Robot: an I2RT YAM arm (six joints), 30 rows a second.
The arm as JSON. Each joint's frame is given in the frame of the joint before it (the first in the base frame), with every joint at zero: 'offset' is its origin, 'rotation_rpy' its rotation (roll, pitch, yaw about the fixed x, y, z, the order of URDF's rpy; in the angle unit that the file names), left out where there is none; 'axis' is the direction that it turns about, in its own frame. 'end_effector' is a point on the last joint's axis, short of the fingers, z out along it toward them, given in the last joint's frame.
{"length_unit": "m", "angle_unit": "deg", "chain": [
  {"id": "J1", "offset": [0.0, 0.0, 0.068], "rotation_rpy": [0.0, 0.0, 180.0], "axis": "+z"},
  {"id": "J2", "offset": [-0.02, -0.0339, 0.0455], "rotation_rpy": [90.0, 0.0, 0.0], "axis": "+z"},
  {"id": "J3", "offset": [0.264, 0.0, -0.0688], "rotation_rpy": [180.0, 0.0, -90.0], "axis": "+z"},
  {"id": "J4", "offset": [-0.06, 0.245, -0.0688], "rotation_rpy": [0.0, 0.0, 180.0], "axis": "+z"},
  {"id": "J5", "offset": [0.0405, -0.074, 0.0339], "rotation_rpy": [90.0, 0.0, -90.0], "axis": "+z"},
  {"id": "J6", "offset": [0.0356, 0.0, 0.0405], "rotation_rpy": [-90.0, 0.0, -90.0], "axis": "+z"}
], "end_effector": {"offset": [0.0, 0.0, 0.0], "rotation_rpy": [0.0, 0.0, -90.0]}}
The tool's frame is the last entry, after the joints.
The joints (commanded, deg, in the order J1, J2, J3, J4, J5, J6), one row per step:
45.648, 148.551, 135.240, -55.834, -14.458, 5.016
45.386, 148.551, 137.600, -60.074, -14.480, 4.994
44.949, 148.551, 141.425, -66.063, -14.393, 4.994
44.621, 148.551, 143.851, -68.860, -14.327, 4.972
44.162, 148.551, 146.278, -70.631, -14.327, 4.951
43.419, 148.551, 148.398, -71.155, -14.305, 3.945
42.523, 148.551, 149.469, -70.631, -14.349, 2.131
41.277, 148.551, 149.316, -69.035, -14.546, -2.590
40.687, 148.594, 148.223, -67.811, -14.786, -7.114
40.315, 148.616, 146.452, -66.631, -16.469, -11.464
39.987, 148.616, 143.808, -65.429, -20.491, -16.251
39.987, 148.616, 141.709, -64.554, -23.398, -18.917
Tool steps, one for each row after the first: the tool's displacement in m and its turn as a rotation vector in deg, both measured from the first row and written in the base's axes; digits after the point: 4 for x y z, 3 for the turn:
-0.0008, -0.0043, 0.0092, -1.328, 1.323, -0.234
-0.0016, -0.0109, 0.0247, -2.919, 2.792, -0.700
-0.0009, -0.0145, 0.0351, -3.219, 3.009, -1.028
0.0016, -0.0179, 0.0459, -2.745, 2.549, -1.469
0.0070, -0.0222, 0.0560, -1.683, 1.005, -1.304
0.0139, -0.0269, 0.0615, -0.674, -0.862, -0.547
0.0237, -0.0335, 0.0619, 0.030, -3.798, 2.524
0.0283, -0.0365, 0.0570, -0.141, -5.641, 6.096
0.0304, -0.0379, 0.0490, 0.426, -6.074, 10.216
0.0303, -0.0389, 0.0374, 2.538, -4.868, 15.443
0.0284, -0.0383, 0.0281, 4.199, -3.570, 18.639

